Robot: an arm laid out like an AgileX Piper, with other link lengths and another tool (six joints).
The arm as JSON. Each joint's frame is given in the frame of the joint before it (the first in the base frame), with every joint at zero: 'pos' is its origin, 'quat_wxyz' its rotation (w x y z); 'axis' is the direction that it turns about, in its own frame. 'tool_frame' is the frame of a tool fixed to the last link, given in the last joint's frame.
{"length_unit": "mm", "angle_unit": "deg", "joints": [
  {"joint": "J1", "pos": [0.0, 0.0, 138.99], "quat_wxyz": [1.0, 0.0, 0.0, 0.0], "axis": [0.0, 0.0, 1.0]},
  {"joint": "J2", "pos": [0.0, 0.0, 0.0], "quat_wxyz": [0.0, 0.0, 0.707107, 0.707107], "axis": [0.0, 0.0, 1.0]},
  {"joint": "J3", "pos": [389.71, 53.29, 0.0], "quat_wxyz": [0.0, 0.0, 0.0, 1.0], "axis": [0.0, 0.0, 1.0]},
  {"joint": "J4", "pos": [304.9, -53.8, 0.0], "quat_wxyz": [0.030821, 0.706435, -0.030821, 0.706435], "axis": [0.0, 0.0, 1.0]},
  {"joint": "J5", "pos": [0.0, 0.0, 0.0], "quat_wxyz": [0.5, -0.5, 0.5, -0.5], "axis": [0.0, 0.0, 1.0]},
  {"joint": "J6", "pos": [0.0, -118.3, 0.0], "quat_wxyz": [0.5, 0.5, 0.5, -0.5], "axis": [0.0, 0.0, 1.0]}
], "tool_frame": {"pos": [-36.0, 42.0, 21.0], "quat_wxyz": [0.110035, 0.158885, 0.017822, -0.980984]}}
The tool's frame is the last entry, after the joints.
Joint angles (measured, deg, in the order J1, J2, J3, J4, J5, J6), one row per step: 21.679, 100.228, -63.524, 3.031, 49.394, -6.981; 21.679, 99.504, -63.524, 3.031, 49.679, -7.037; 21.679, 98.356, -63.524, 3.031, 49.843, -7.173; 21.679, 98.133, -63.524, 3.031, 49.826, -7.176; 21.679, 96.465, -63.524, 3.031, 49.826, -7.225; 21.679, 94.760, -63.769, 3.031, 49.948, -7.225; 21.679, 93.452, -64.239, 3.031, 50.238, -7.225; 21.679, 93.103, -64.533, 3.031, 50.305, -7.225; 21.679, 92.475, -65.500, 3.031, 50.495, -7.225; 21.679, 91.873, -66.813, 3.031, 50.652, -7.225; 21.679, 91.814, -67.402, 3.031, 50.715, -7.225; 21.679, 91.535, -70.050, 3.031, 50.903, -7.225; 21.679, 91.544, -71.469, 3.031, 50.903, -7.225; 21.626, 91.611, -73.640, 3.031, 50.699, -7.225; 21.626, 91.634, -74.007, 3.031, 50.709, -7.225; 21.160, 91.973, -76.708, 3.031, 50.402, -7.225; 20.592, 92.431, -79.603, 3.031, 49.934, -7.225; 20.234, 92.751, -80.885, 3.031, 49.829, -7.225; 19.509, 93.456, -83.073, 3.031, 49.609, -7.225; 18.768, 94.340, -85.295, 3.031, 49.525, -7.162
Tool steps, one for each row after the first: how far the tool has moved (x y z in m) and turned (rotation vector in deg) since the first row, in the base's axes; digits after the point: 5 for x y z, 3 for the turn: -0.00179, -0.00074, 0.00484, 0.162, -0.411, 0.068; -0.00408, -0.00176, 0.01234, 0.510, -1.338, 0.210; -0.00442, -0.00190, 0.01378, 0.598, -1.561, 0.212; -0.00743, -0.00314, 0.02451, 1.203, -3.117, 0.259; -0.01007, -0.00418, 0.03659, 1.878, -4.817, 0.265; -0.01168, -0.00480, 0.04725, 2.431, -6.198, 0.278; -0.01147, -0.00472, 0.05095, 2.644, -6.734, 0.281; -0.00967, -0.00399, 0.05987, 3.164, -8.039, 0.290; -0.00667, -0.00279, 0.07056, 3.813, -9.673, 0.297; -0.00484, -0.00206, 0.07405, 4.029, -10.217, 0.300; 0.00312, 0.00111, 0.09016, 5.038, -12.764, 0.308; 0.00780, 0.00298, 0.09796, 5.555, -14.076, 0.308; 0.01545, 0.00561, 0.10983, 6.390, -16.227, 0.245; 0.01660, 0.00607, 0.11177, 6.513, -16.537, 0.245; 0.02775, 0.00695, 0.12523, 7.408, -19.053, -0.232; 0.04003, 0.00727, 0.13943, 8.347, -21.804, -0.815; 0.04584, 0.00664, 0.14491, 8.656, -22.828, -1.172; 0.05663, 0.00483, 0.15320, 9.104, -24.479, -1.893; 0.06776, 0.00281, 0.16032, 9.455, -25.864, -2.680
